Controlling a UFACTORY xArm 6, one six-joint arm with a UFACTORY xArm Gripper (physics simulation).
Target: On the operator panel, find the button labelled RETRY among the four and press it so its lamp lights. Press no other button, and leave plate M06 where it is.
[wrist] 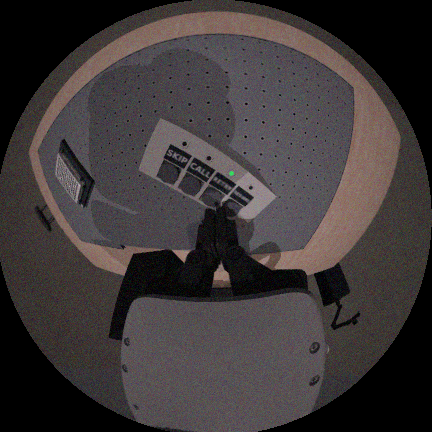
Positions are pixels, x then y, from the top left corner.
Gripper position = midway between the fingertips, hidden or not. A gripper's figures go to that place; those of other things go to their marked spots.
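Labels:
You'd find my gripper [217, 219] 120 mm from the lens, and there's an operator panel [172, 141] that's 140 mm from the lens.

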